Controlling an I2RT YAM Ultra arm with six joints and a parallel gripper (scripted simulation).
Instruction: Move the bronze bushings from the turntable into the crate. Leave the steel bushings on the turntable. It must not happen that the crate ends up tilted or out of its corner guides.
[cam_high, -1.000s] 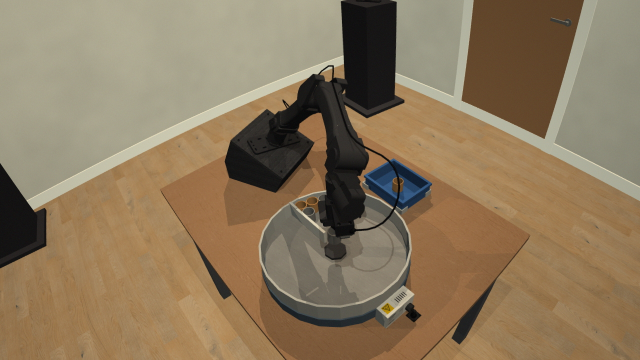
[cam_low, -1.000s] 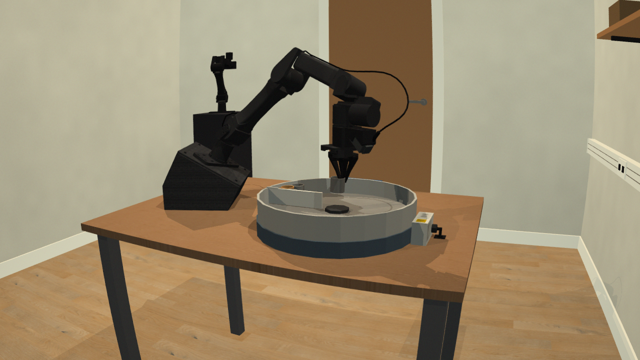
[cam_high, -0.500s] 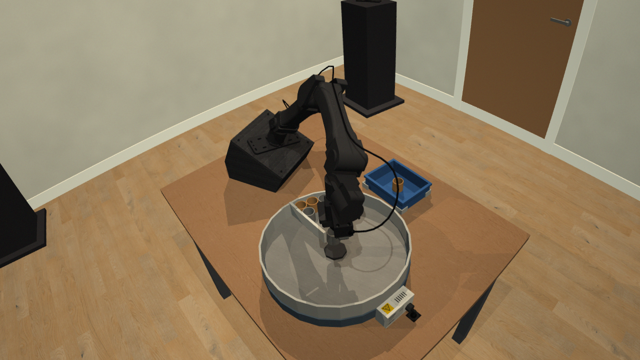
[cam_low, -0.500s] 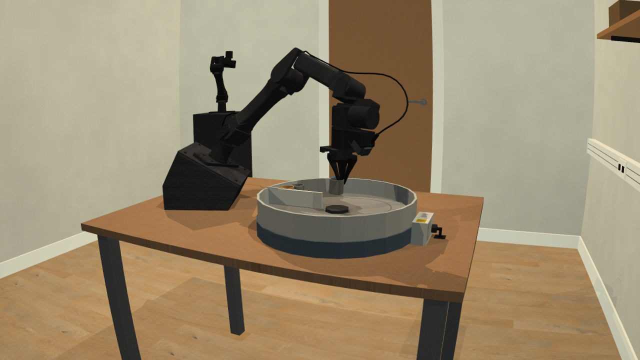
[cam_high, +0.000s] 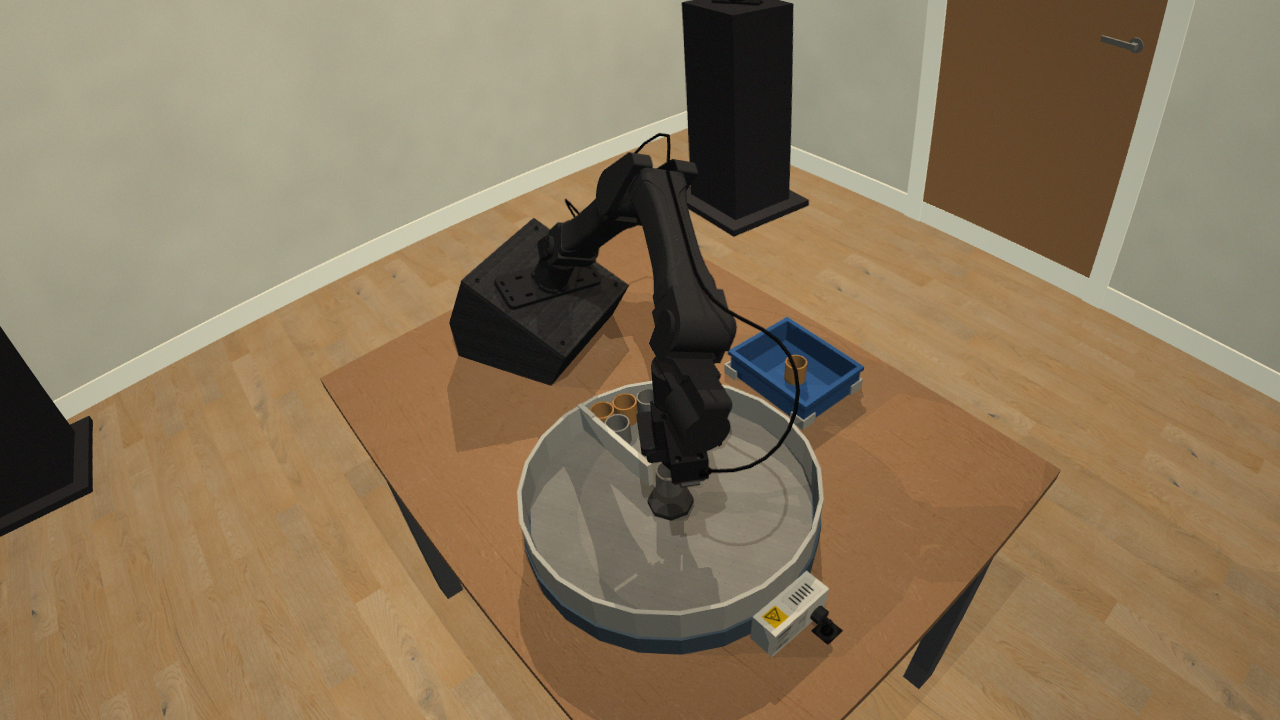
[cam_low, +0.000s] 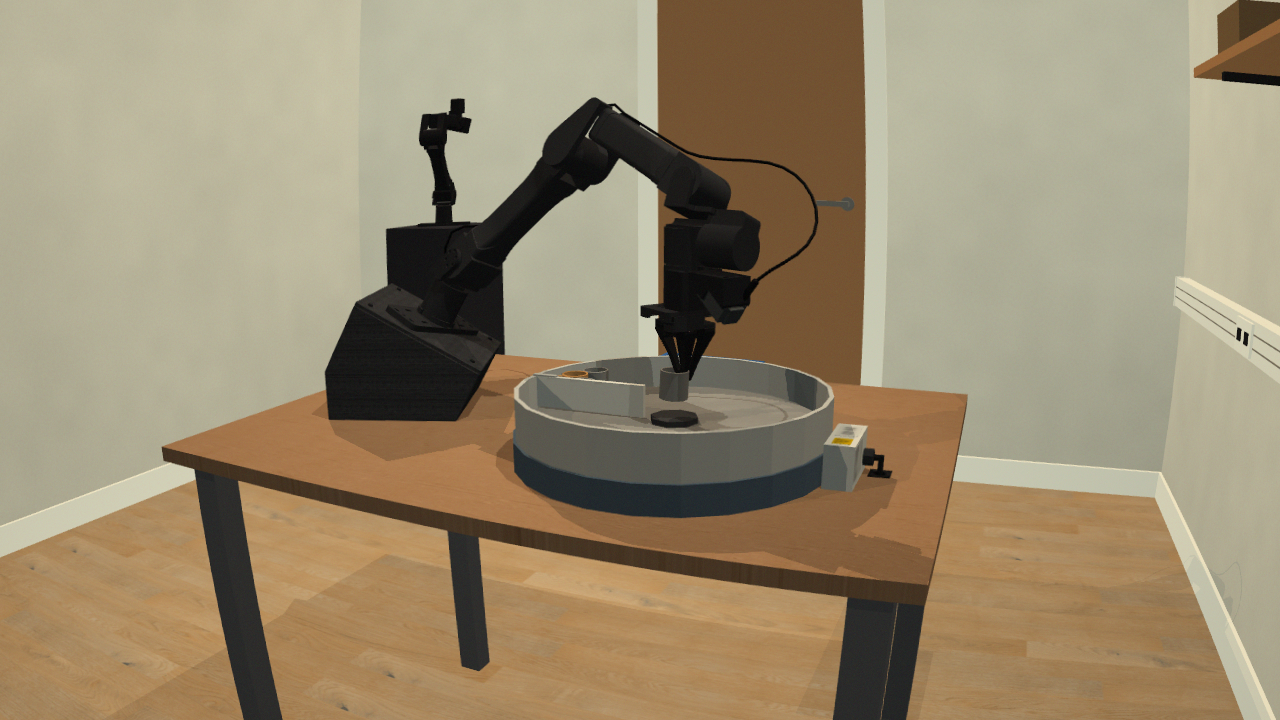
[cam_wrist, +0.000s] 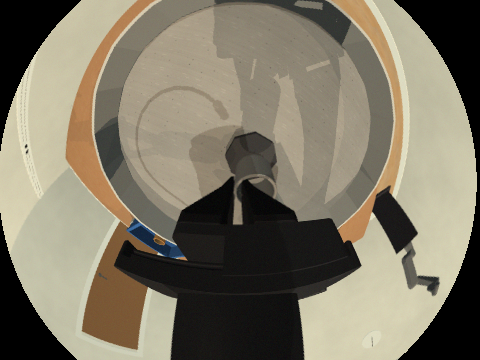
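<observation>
The grey turntable is 6 cm below my hand, 2 cm to the right of it and 1 cm behind it. Also, from my hand: blue crate: 34 cm to the left, 13 cm behind, 9 cm below.
</observation>
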